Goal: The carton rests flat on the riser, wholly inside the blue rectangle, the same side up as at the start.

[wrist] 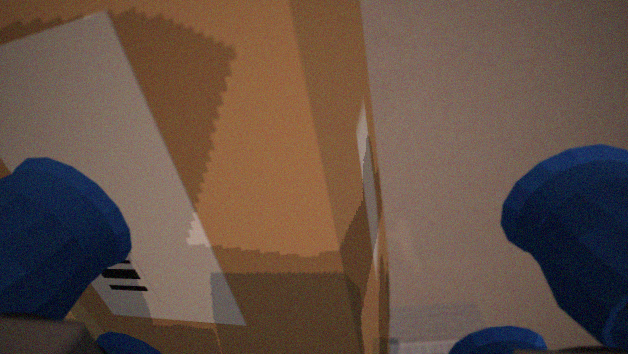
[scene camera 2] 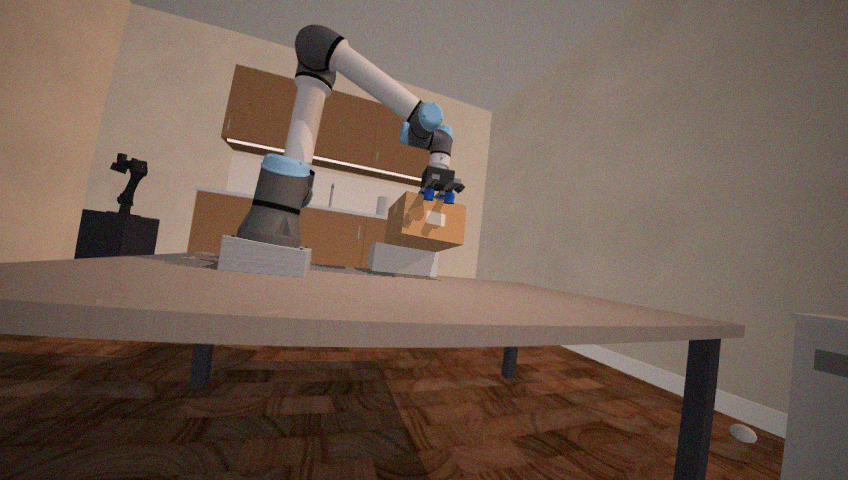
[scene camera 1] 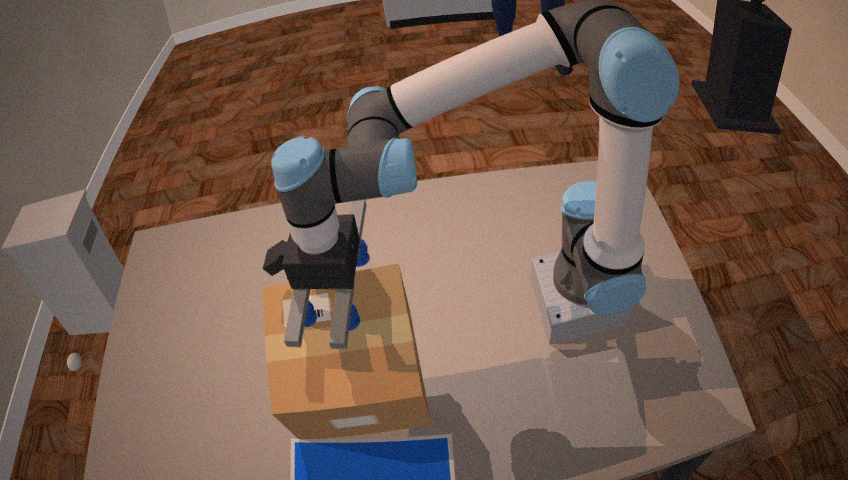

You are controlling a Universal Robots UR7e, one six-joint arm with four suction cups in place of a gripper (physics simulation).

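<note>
The brown carton (scene camera 1: 346,364) (scene camera 2: 424,224) (wrist: 263,175) hangs from my suction gripper (scene camera 1: 330,314) (scene camera 2: 438,193) (wrist: 314,286), lifted off the table, with its white label (wrist: 87,132) on top. The left pair of blue cups sits on the carton's top by the label. The right pair hangs past its edge, over the table. The carton is slightly tilted. The riser (scene camera 2: 403,259) with the blue rectangle (scene camera 1: 373,459) stands at the table's near edge. In scene camera 1 the carton's near side reaches almost to the blue rectangle; in scene camera 2 it hovers just above the riser.
The arm's base (scene camera 1: 554,298) (scene camera 2: 262,253) is bolted to the table (scene camera 1: 194,298) on the right. A grey cabinet (scene camera 1: 62,256) stands on the floor to the left, a black stand (scene camera 1: 743,65) at the back right, and a small white ball (scene camera 1: 74,361) lies on the floor.
</note>
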